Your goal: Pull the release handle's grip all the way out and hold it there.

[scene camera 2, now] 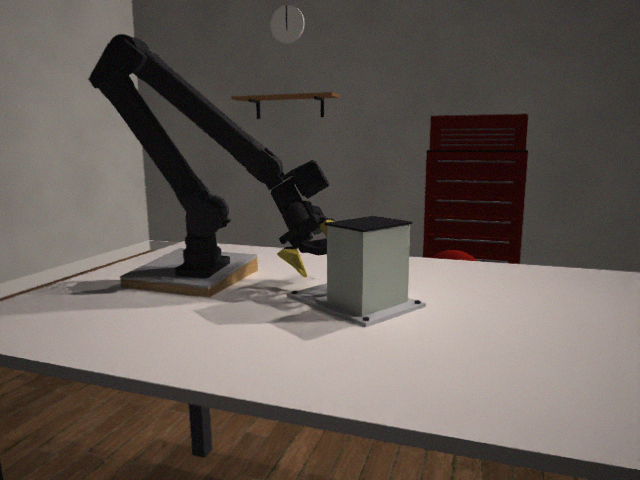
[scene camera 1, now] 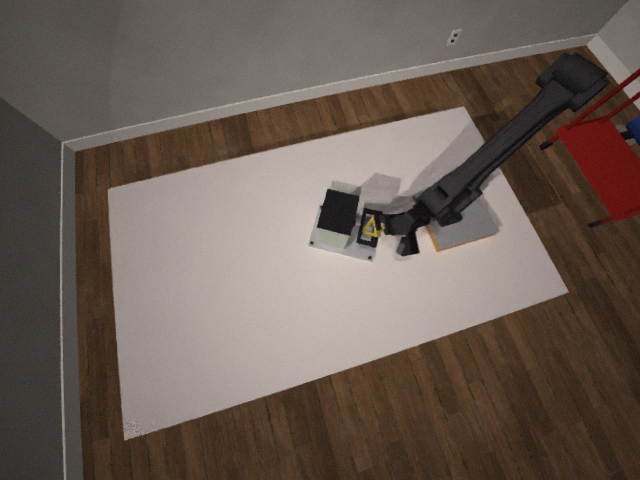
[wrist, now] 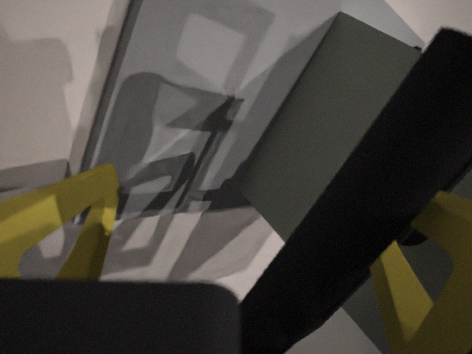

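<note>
The release handle's black grip stands out from one side of a pale green box with a black top. In the wrist view the grip runs diagonally from bottom centre to upper right. My gripper is open, with its yellow fingers on either side of the grip. The grip lies nearer the right finger in the wrist view and covers part of its tip. The box hides part of the upper finger in the second scene view. Contact with the fingers cannot be told.
The box stands on a grey base plate with dark bolts, on the white table. The arm's mounting board is close by. A red tool cabinet and a wall shelf are in the background.
</note>
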